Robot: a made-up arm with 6 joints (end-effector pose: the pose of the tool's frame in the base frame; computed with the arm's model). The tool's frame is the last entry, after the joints.
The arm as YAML. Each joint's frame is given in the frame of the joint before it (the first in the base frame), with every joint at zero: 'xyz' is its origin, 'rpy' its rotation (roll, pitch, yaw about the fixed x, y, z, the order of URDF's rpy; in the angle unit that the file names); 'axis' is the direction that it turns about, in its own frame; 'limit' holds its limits. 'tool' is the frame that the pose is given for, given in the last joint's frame.
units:
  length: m
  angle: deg
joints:
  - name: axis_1
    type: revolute
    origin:
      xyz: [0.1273, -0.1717, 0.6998]
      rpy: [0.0, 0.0, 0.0]
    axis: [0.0, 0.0, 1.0]
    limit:
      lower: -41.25
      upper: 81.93
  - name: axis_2
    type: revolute
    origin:
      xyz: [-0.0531, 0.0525, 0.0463]
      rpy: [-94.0, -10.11, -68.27]
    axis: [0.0, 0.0, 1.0]
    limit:
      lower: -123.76
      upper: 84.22
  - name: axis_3
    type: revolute
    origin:
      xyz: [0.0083, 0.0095, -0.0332]
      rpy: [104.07, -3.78, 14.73]
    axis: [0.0, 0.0, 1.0]
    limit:
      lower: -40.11
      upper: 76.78
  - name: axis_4
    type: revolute
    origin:
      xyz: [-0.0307, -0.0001, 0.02]
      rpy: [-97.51, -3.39, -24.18]
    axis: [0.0, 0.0, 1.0]
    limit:
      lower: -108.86
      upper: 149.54
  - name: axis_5
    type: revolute
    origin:
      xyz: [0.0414, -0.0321, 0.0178]
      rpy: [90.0, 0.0, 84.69]
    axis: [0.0, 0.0, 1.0]
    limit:
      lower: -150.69
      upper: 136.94
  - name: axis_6
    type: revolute
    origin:
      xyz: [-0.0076, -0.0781, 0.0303]
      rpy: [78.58, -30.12, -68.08]
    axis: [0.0, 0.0, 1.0]
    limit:
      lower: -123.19
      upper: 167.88
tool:
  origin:
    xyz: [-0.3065, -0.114, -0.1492]
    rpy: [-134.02, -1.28, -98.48]
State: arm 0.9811 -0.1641 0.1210 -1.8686 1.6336 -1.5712
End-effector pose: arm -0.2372 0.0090 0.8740 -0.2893 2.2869 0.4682
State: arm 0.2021 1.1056 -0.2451 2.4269 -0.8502 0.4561
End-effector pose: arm 0.0541 -0.4154 0.7270 0.5270 -0.3850 -2.4204
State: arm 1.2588 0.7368 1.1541 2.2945 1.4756 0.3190
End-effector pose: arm 0.2612 -0.0863 0.8229 -0.1532 -0.8935 -0.2999
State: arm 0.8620 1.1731 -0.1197 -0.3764 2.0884 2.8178
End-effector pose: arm 0.2394 -0.0803 0.3918 -0.2270 0.7178 -0.6716
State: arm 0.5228 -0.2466 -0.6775 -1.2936 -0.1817 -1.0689
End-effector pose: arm 0.2849 -0.2841 0.8751 2.5512 0.6110 -0.8798
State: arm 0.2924 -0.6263 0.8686 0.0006 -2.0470 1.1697
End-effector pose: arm -0.3106 -0.0182 0.8011 0.5509 -0.7898 1.8983
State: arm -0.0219 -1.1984 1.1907 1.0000 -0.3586 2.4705
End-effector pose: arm -0.0921 -0.4588 0.9807 2.7272 -1.2869 0.3416
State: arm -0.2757 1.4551 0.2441 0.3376 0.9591 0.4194
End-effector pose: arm 0.1710 -0.1872 1.0042 -1.7767 -1.5737 -1.6015
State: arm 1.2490 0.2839 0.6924 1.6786 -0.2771 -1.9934
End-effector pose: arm -0.1976 -0.2035 0.4895 -0.1305 -0.3814 1.8351
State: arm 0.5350 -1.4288 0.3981 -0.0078 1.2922 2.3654
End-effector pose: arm 0.4090 -0.2569 0.7801 -1.1818 -0.8437 -0.7511
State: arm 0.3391 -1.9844 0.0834 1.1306 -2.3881 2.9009
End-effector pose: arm -0.0951 -0.0876 1.1702 1.5433 -1.3882 0.1709
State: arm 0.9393 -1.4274 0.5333 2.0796 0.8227 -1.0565
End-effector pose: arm 0.2483 0.0024 0.7905 -0.5846 -1.8688 -0.0647
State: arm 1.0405 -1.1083 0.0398 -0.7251 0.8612 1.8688
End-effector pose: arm 0.3654 -0.3687 0.7434 -0.8070 -0.4954 -1.0393
